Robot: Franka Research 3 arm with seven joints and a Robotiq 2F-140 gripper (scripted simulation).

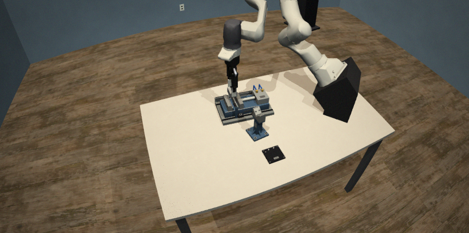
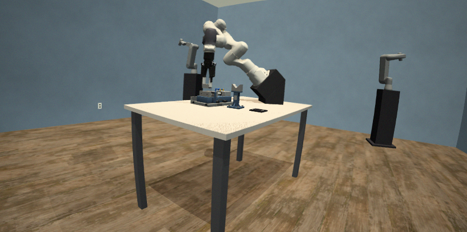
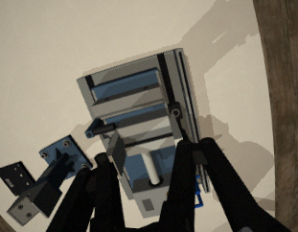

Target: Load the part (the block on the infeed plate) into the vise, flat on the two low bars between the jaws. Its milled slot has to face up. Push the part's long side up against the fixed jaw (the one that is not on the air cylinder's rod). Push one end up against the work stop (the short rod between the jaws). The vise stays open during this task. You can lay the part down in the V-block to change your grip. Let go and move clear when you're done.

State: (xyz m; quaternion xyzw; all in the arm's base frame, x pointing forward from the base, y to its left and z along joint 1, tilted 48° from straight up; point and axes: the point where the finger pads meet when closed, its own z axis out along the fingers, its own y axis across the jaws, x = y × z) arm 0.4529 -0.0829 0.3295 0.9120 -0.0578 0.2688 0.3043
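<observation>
My gripper is now 6 cm past the vise, 4 cm to the right of it and 12 cm above it. From my hand the other things lie so: part 2 cm below; then black infeed plate 2 cm ahead, 39 cm to the left, 15 cm below; then air cylinder 15 cm behind, 7 cm to the left, 8 cm below.
</observation>
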